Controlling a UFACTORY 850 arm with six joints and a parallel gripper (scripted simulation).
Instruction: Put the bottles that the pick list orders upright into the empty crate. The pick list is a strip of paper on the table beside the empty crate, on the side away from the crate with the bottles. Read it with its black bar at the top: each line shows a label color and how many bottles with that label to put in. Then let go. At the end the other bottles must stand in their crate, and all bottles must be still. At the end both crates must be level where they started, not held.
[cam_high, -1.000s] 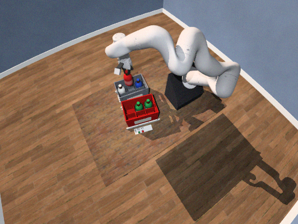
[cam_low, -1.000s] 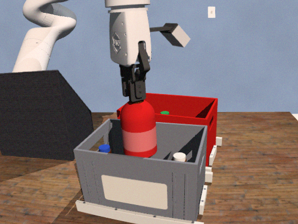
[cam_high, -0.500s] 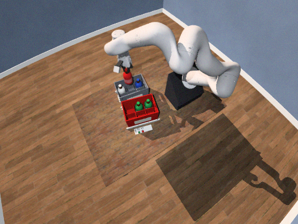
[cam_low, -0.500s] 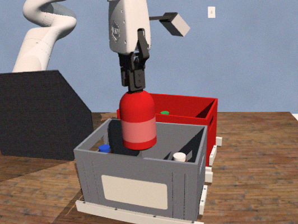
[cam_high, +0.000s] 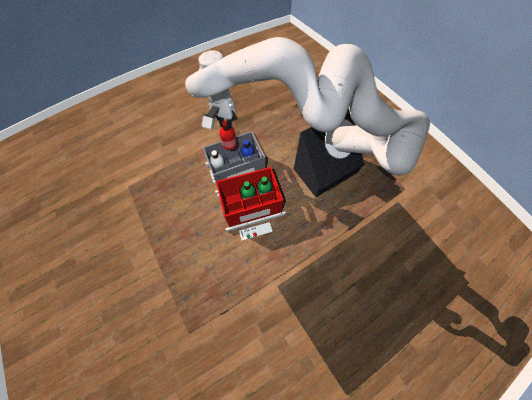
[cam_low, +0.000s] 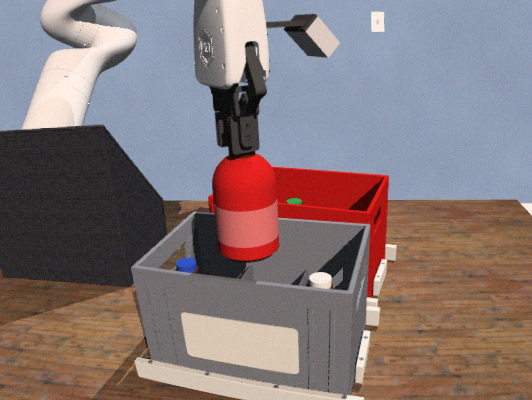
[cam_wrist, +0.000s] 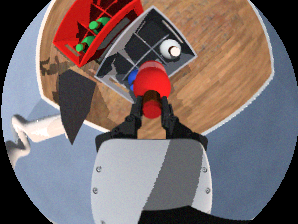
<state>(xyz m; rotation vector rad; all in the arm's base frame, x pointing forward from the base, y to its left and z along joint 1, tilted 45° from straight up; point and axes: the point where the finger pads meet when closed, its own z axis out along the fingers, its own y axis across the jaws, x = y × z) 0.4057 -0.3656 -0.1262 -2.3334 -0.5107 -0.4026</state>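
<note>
Now: the red-capped bottle 70 mm below my hand. From my hand the other things lie so: grey crate: 10 mm ahead, 40 mm to the left, 250 mm below; blue-capped bottle: 80 mm behind, 20 mm to the left, 250 mm below; white-capped bottle: 90 mm ahead, 30 mm to the right, 250 mm below.
</note>
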